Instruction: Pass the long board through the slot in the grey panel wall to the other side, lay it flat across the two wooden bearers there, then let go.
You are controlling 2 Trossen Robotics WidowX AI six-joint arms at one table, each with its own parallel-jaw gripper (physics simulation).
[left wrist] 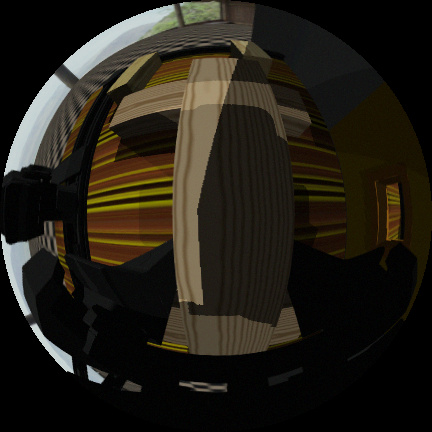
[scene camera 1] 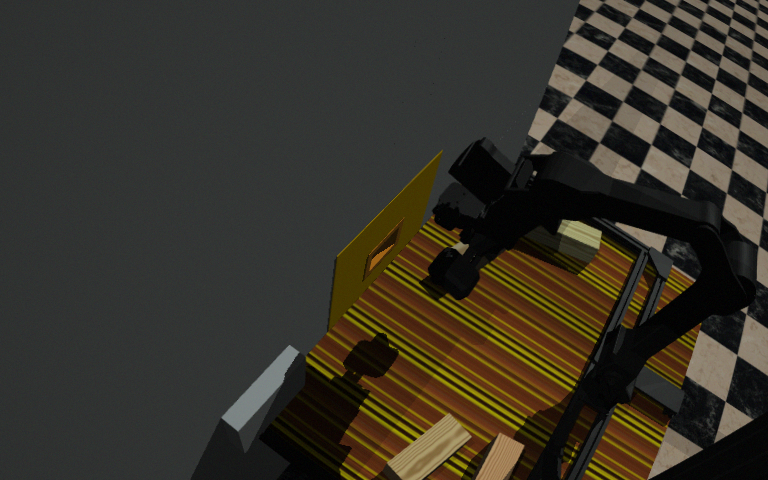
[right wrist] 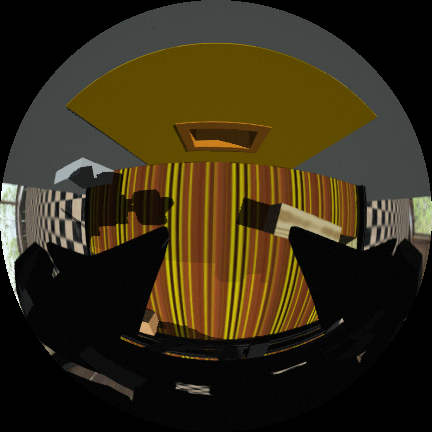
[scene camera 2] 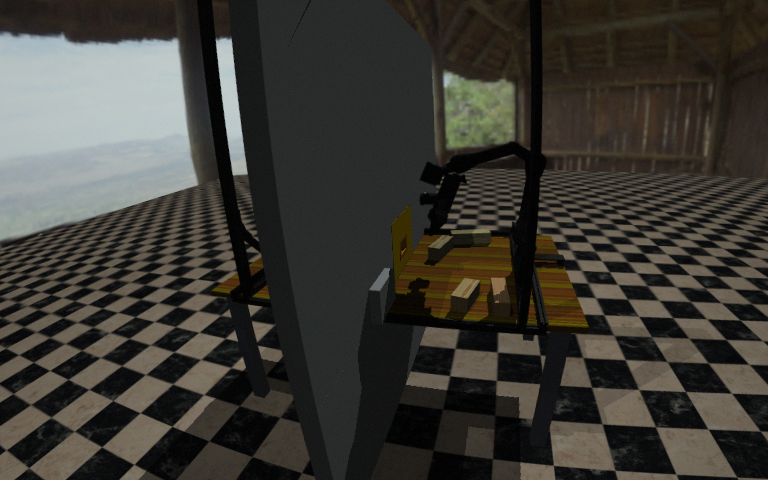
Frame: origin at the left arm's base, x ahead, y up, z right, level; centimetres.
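Seen in the pictures: left gripper, fingertip midpoint: (left wrist: pixel 230 239); right gripper, fingertip midpoint: (right wrist: pixel 230 232) (scene camera 2: pixel 432 231); left arm's base, link origin: (left wrist: pixel 69 203); right arm's base, link origin: (scene camera 1: pixel 599 392) (right wrist: pixel 229 351).
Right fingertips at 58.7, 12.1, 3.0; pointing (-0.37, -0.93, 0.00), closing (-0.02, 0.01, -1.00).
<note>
Pixels of each thing's middle, then the offset from my right fingertips to it, as dx, dy, dz. "spot": a spot on its surface instead. Level surfaces: height alone.
- long wooden board, body centre: (left wrist: pixel 232 245) -33.3, -8.1, +1.9
- yellow panel, surface spot: (left wrist: pixel 370 132) spot: -15.6, -5.8, -8.9
- striped table, surface height: dy -14.0
My left gripper (left wrist: pixel 230 239) is shut on the long wooden board (left wrist: pixel 238 181), which runs straight away from the left wrist camera above the striped table. The yellow panel (left wrist: pixel 370 132) with the slot's frame (left wrist: pixel 381 211) stands off to the board's right side. My right gripper (scene camera 1: pixel 454 278) (scene camera 2: pixel 436 224) (right wrist: pixel 230 232) is open and empty on the other side. It hangs low over the table and faces the yellow panel (scene camera 1: pixel 411 200) (scene camera 2: pixel 401 229) (right wrist: pixel 221 88) and the slot's frame (scene camera 1: pixel 367 264) (right wrist: pixel 181 135).
A tall grey wall (scene camera 1: pixel 287 119) (scene camera 2: pixel 334 167) carries the panel. On the right arm's side several wooden blocks lie on the striped table (scene camera 1: pixel 477 343) (scene camera 2: pixel 477 267): two at the front (scene camera 1: pixel 430 450) (scene camera 1: pixel 501 457) and one by the arm (scene camera 1: pixel 577 238) (right wrist: pixel 306 227). Wooden blocks (left wrist: pixel 141 104) lie under the board.
</note>
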